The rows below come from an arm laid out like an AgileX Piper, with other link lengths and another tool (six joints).
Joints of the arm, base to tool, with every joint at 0 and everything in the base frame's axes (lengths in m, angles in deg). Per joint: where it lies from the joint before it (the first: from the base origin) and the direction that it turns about. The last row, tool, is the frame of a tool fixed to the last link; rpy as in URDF.
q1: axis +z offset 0 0 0.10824
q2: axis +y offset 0 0 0
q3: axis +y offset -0.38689 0 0.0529
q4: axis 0.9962 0 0.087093 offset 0.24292 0 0.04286
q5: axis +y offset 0 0 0
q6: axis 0.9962 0 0.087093 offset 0.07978 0 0.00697
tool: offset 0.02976 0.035 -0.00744 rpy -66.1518 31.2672 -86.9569
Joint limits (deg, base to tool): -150..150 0..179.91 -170..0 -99.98..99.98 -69.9..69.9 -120..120
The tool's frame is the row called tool.
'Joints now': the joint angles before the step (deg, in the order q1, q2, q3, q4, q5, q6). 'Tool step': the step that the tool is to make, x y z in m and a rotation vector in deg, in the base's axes. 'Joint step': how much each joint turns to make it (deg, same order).
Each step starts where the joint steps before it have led.
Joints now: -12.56, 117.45, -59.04, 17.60, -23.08, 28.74
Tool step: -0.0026, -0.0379, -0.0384, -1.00, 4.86, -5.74
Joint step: -3.67, 4.33, 0.01, 6.94, -0.95, -7.04
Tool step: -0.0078, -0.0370, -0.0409, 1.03, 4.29, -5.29
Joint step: -4.00, 4.73, -0.02, 2.54, -0.71, -1.76
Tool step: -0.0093, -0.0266, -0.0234, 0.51, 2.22, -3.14
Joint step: -3.17, 2.76, -0.03, -0.06, -0.56, -0.13
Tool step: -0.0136, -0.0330, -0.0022, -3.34, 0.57, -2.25
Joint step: -3.97, 0.45, -0.02, -0.11, -2.22, -3.14
